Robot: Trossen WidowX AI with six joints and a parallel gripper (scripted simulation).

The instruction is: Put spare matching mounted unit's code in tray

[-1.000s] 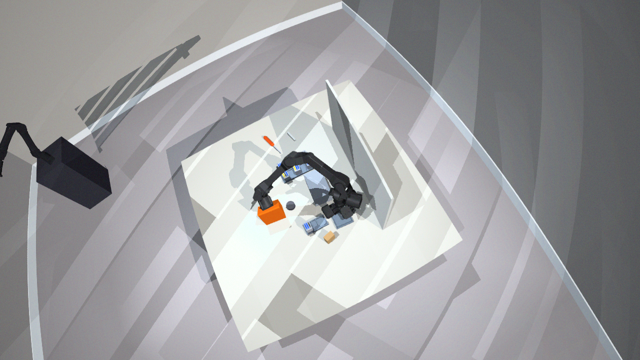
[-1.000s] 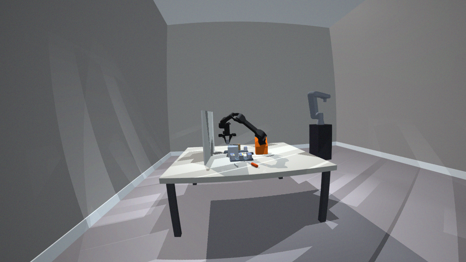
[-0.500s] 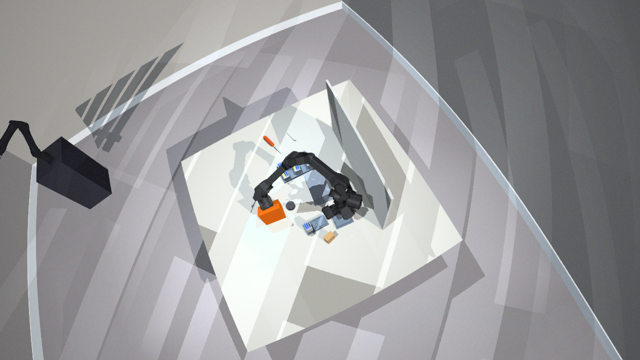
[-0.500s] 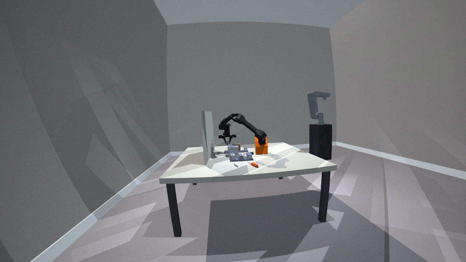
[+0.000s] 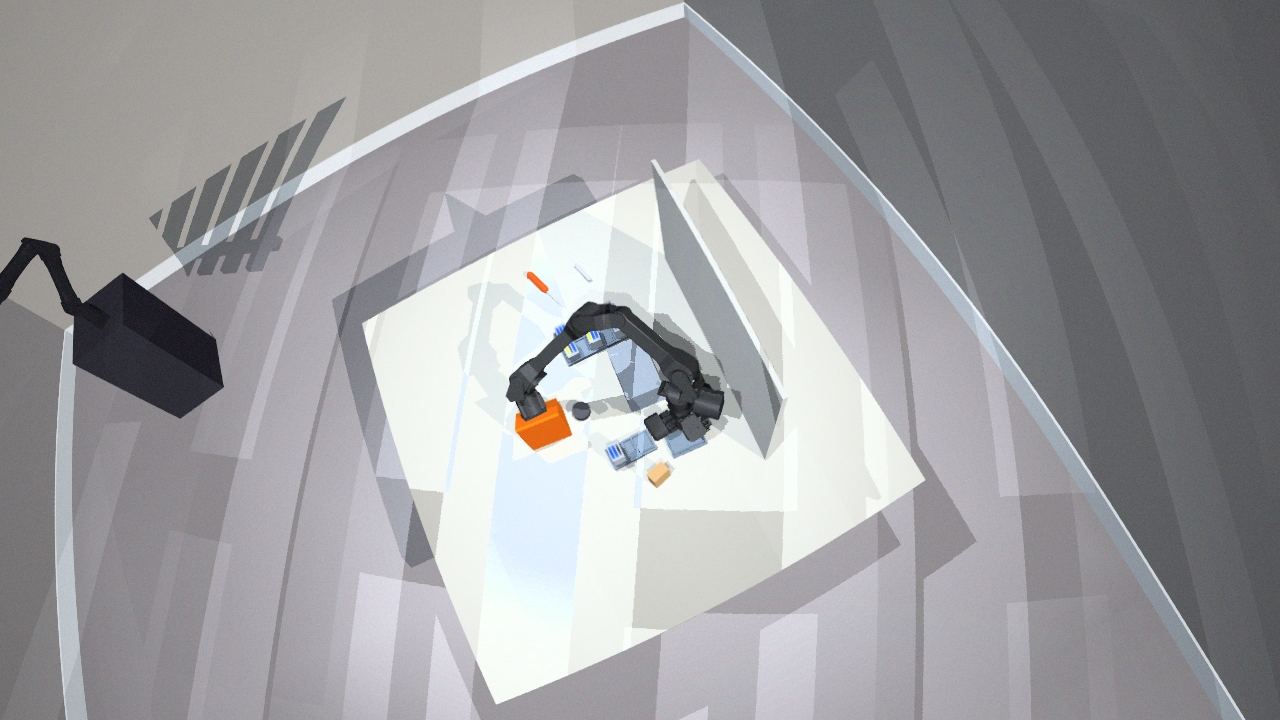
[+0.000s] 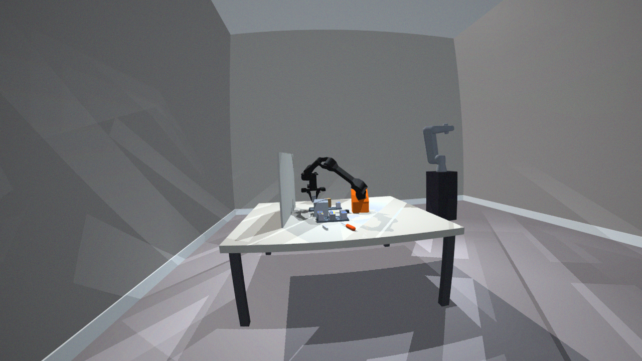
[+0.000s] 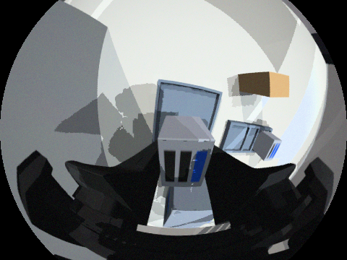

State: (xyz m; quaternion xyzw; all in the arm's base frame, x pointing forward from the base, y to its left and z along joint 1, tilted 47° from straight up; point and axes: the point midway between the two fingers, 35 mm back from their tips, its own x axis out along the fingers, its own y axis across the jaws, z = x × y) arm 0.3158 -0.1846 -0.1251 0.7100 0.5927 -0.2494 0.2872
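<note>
Right now the tray is 7 cm below my gripper tip, 1 cm to the left of it and 1 cm behind it. From my gripper tip the other things lie so: cardboard box 12 cm behind, 7 cm to the right, 4 cm below; then grey spare unit 2 cm above; then flat dark holder 15 cm behind, 7 cm below, 3 cm to the left.
</note>
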